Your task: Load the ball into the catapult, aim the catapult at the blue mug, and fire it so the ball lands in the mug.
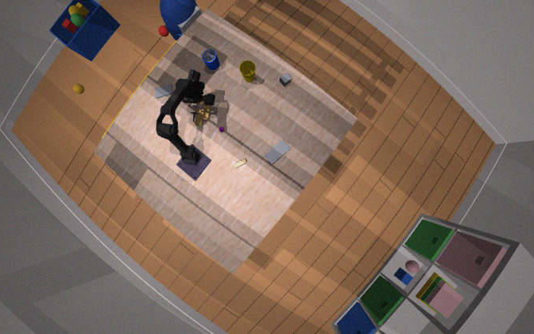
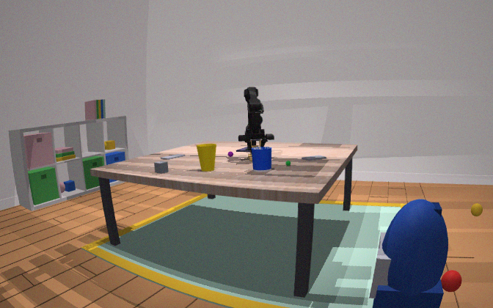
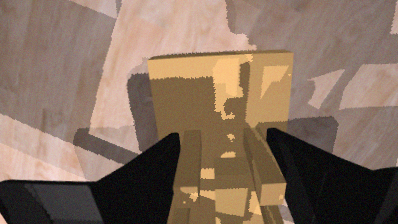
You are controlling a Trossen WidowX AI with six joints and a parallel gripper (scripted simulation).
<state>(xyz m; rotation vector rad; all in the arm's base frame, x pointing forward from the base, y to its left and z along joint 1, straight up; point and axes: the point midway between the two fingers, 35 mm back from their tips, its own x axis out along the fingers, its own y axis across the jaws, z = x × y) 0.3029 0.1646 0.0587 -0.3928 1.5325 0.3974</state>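
Now: the purple ball 60 mm behind my gripper tip, 190 mm to the right of it and 20 mm below it. Round my gripper tip: blue mug: 250 mm ahead, 130 mm to the left; wooden catapult: 60 mm behind, 30 mm to the right, 20 mm above; small green ball: 120 mm ahead, 220 mm to the left, 20 mm below.
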